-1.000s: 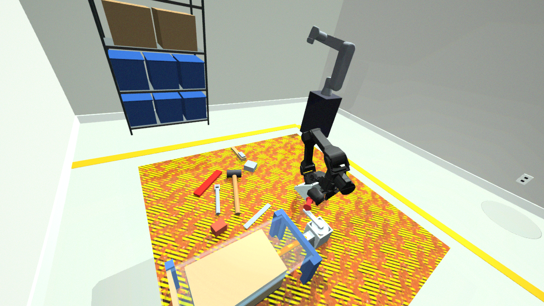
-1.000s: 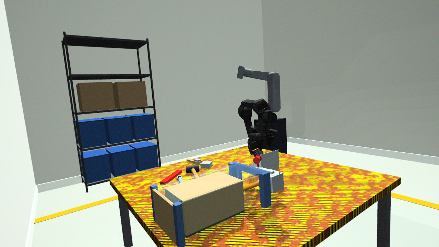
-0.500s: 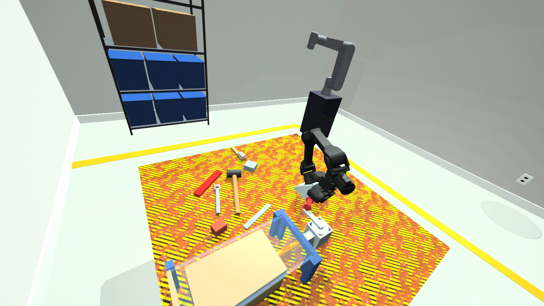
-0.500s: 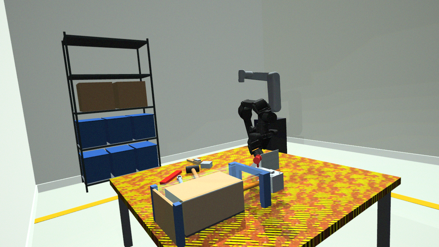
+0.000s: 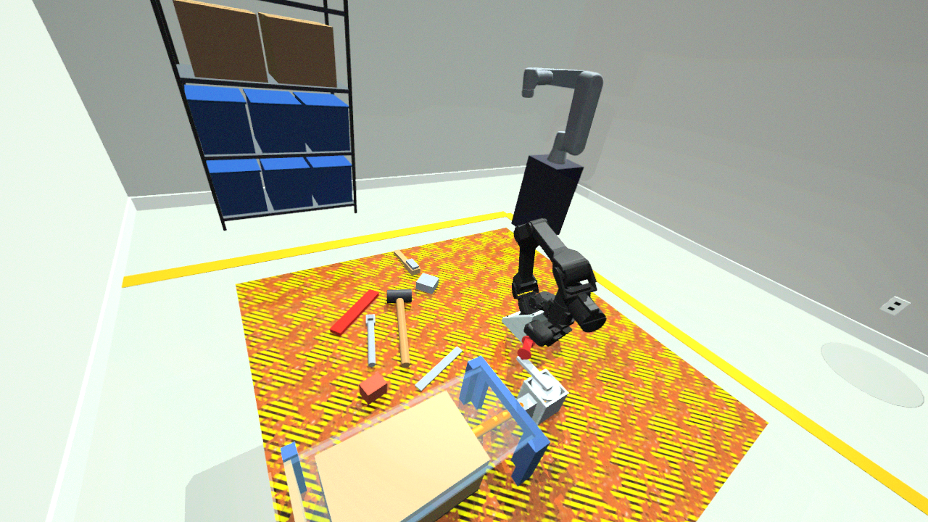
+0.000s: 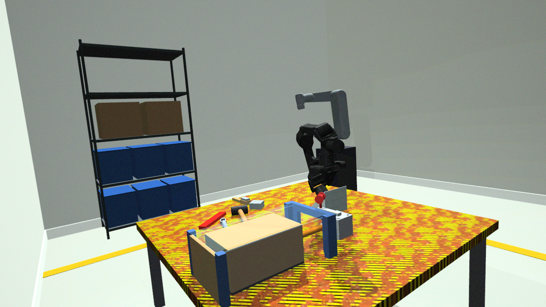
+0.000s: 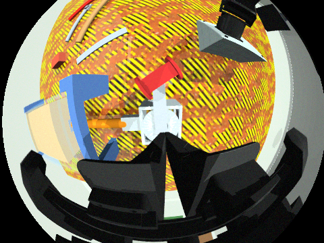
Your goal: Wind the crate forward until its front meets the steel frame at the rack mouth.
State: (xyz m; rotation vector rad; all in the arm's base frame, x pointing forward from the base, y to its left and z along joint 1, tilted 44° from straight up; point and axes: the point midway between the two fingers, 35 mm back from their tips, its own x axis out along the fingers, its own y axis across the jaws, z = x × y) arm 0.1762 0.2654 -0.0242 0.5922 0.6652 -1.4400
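Right now the red grip is 8 cm below my gripper tip and 6 cm to the right of it. From my gripper tip the other things lie so: blue steel frame 16 cm ahead, 11 cm below, 5 cm to the left; then winch handle 11 cm below, 2 cm to the right; then grey winch 18 cm below, 4 cm to the left, 2 cm behind.
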